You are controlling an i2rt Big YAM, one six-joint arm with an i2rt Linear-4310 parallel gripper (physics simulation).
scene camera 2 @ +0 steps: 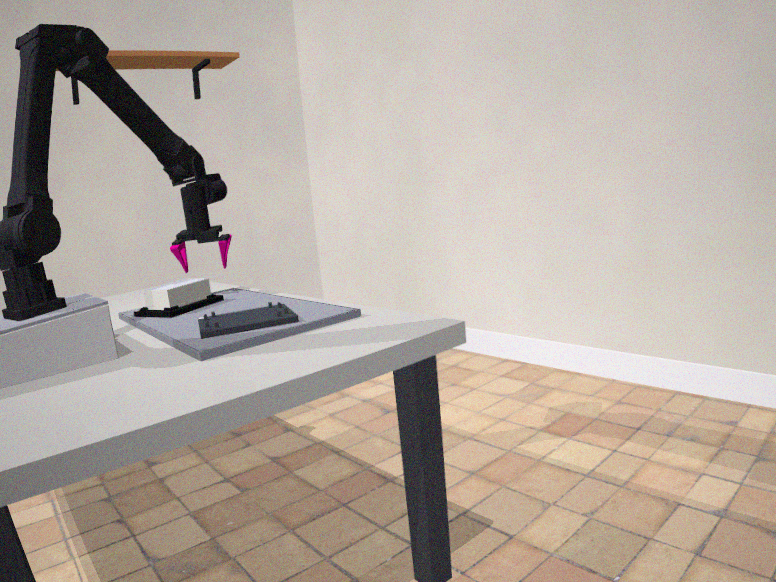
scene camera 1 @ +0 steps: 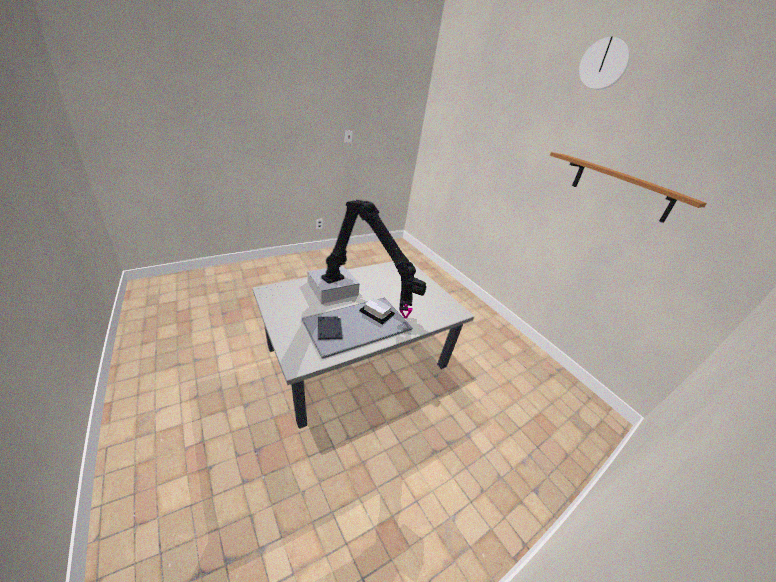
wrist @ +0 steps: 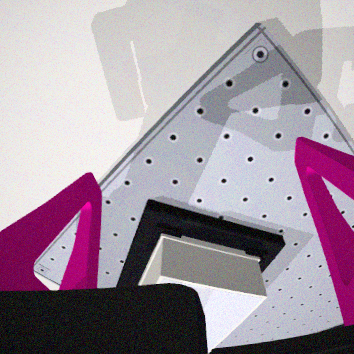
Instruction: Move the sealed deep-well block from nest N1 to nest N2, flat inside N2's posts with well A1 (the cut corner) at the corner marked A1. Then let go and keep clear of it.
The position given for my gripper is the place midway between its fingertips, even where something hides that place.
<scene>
My gripper (scene camera 2: pixel 206 270) is open, holding nothing. Also in view: a white block (scene camera 2: pixel 186 291). Also in view: a black nest (scene camera 2: pixel 216 325), a black nest (scene camera 2: pixel 173 311) and a grey perforated plate (scene camera 2: pixel 184 328).
The white block also shows in the wrist view (wrist: pixel 229 283). My gripper is seen too in the wrist view (wrist: pixel 193 165). The grey perforated plate is seen too in the wrist view (wrist: pixel 229 153).
</scene>
